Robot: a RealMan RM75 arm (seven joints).
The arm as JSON. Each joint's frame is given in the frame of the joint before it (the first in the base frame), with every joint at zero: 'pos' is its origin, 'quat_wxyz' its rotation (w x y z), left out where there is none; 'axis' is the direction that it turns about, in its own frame. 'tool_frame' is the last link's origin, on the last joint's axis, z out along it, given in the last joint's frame.
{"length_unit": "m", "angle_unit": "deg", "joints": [
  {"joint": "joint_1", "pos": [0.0, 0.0, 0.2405], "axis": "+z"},
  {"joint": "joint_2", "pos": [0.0, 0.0, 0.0], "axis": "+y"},
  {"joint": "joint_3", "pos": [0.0, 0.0, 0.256], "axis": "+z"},
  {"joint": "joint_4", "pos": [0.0, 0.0, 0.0], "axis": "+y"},
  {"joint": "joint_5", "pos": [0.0, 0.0, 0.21], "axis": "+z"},
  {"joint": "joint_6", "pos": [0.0, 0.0, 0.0], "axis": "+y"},
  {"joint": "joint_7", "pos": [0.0, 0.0, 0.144], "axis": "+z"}
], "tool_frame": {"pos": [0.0, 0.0, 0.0]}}
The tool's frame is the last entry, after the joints.
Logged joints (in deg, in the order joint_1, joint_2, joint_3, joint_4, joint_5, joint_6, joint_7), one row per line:
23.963, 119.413, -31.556, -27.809, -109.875, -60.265, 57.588
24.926, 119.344, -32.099, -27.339, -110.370, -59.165, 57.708
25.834, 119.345, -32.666, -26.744, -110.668, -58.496, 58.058
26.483, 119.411, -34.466, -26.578, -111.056, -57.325, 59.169
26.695, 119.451, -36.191, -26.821, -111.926, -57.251, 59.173
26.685, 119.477, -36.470, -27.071, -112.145, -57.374, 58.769
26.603, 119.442, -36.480, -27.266, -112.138, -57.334, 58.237
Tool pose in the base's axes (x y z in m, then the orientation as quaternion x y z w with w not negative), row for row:
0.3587, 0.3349, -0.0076, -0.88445, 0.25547, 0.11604, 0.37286
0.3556, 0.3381, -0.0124, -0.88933, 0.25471, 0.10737, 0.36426
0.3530, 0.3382, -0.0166, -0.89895, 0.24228, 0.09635, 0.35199
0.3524, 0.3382, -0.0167, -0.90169, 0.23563, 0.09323, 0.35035
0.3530, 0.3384, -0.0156, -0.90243, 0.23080, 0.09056, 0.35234
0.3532, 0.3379, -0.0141, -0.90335, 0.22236, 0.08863, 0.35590
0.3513, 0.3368, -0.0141, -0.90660, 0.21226, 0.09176, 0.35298
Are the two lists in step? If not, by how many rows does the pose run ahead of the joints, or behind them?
The pose runs 2 rows ahead of the joints: the pose in row i belongs to the joints in row i + 2.
